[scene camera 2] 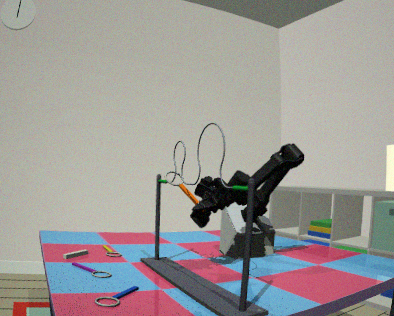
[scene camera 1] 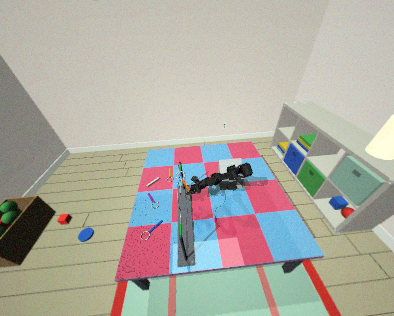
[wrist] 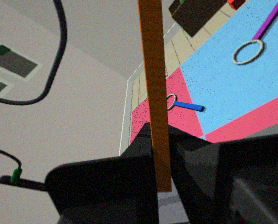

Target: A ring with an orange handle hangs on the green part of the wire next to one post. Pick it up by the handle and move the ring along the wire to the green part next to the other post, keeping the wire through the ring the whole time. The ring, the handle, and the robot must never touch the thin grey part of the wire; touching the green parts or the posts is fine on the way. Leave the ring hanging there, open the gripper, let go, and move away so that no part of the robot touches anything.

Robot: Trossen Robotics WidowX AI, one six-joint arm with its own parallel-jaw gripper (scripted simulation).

Note:
I see my gripper (scene camera 2: 193, 209).
My gripper shows as well in the wrist view (wrist: 153, 127).

